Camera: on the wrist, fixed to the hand. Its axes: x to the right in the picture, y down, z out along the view.
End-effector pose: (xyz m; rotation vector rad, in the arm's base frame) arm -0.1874 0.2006 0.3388 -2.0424 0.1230 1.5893
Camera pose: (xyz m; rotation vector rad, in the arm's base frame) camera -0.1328 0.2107 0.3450 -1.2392 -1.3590 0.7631
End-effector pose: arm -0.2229 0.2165 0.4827 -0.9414 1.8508 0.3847
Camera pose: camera -0.2292 0.1626 0.4960 -1.9807 0.4831 -0.2904
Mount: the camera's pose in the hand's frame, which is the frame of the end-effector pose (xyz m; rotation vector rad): 0.0132 -0.0321 -0.0438 -0.1822 -0.2582 -1.5369
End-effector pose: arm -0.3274 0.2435 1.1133 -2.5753 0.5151 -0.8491
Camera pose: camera -0.3377 0.2548 1.1671 2.4012 1.4583 0.6496
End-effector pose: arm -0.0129 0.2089 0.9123 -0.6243 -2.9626 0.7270
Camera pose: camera -0.0318 0.2072 0.9649 1.6577 -2.5450 0.3082
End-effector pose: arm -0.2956 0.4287 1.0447 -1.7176 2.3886 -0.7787
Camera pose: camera -0.2888 0.4243 1.1000 2.8873 -0.5329 0.2517
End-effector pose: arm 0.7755 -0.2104 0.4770 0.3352 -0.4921 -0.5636
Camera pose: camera 0.7947 -0.2363 0.4314 0.4306 -0.3486 -2.1489
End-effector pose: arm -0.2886 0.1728 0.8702 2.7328 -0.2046 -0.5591
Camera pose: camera -0.2566 0.2132 0.8918 2.1067 1.8554 -1.1407
